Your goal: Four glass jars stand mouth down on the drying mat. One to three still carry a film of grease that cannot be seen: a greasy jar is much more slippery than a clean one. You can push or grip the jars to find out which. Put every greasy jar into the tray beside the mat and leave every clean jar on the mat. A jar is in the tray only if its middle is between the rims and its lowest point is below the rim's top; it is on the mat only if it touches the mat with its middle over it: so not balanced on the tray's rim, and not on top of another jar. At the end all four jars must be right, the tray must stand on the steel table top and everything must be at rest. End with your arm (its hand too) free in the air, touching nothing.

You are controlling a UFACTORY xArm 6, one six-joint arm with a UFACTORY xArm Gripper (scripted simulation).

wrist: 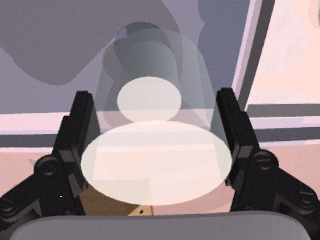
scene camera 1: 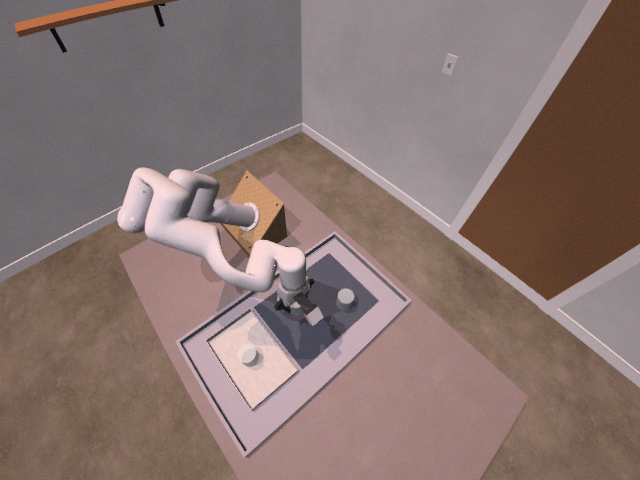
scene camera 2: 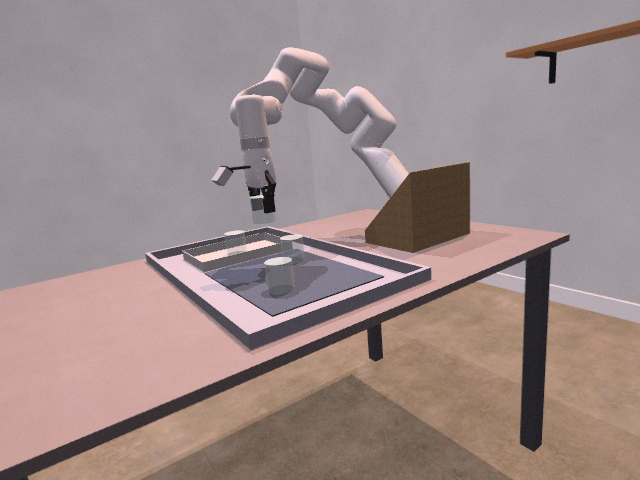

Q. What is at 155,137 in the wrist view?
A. A glass jar.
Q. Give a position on a pale tray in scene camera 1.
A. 255,384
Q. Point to a dark drying mat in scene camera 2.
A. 317,277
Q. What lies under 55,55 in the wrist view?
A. A dark drying mat.
